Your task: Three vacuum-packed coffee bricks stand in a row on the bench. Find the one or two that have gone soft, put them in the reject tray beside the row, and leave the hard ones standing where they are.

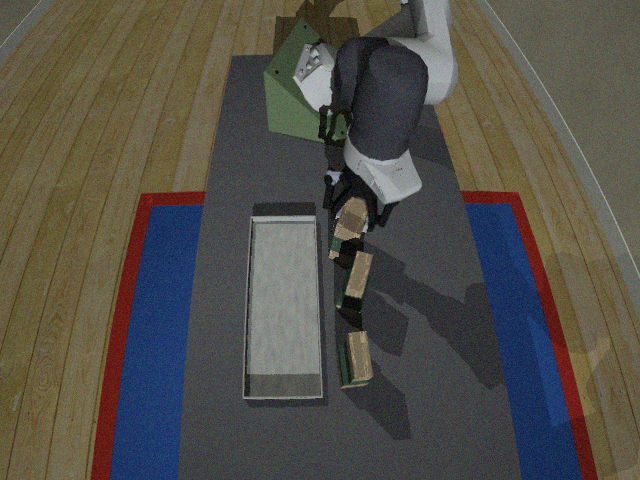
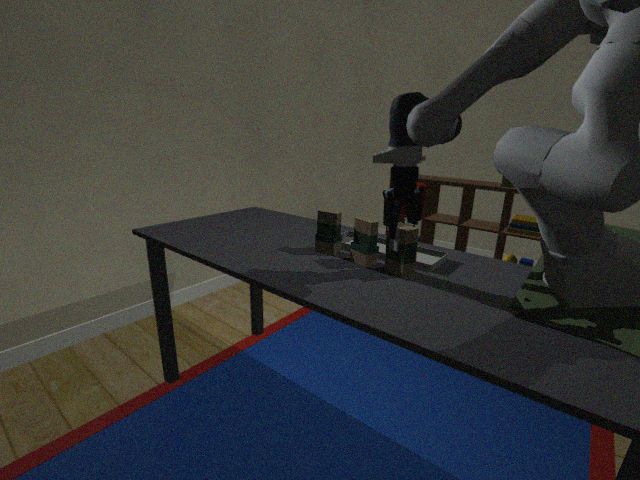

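Three tan coffee bricks with dark green bands stand upright in a row on the dark bench (image 1: 232, 155) (image 2: 206, 237). My gripper (image 1: 352, 223) (image 2: 402, 238) points down and is shut on the brick nearest the robot base (image 1: 351, 217) (image 2: 408, 257), with a finger on each side of its upper part. That brick's foot appears to be at bench level. The middle brick (image 1: 359, 273) (image 2: 365, 240) and the far brick (image 1: 359, 356) (image 2: 328, 232) stand apart from the fingers. The long pale reject tray (image 1: 283, 219) (image 2: 429, 255) lies beside the row and is empty.
A green slanted block (image 1: 289, 108) is at the robot's base end of the bench. The middle brick stands close beyond the held one. A brown shelf unit (image 2: 466, 206) is behind the bench, and a blue mat with a red border (image 1: 155, 310) (image 2: 206, 413) lies beneath.
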